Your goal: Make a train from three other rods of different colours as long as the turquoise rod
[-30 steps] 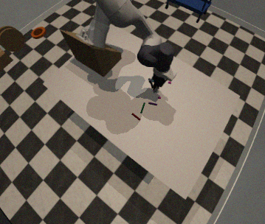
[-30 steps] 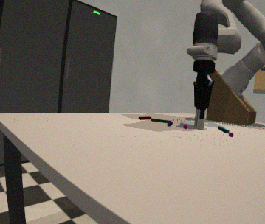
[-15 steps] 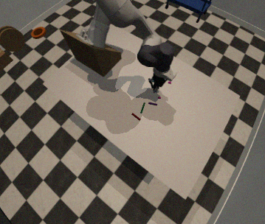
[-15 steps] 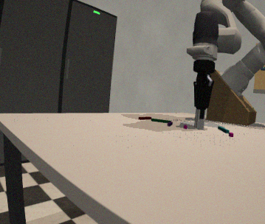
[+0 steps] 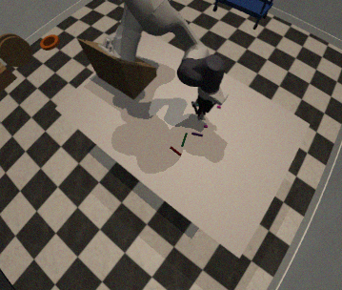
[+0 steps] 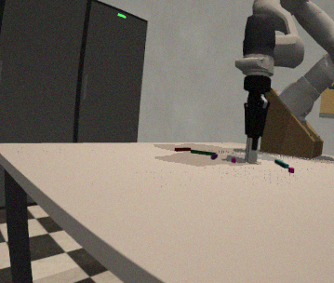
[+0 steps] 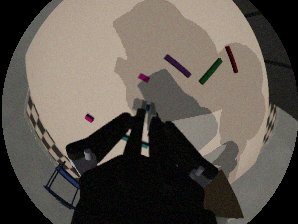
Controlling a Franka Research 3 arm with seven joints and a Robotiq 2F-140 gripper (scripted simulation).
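My hand is 2 cm short of the green rod, 16 cm to the left of it and 3 cm above it. The rest, counted from my hand: purple rod 5 cm ahead, 9 cm to the right, 3 cm below; then turquoise rod 5 cm behind, 7 cm to the left, 3 cm below; then blue rod 3 cm below.
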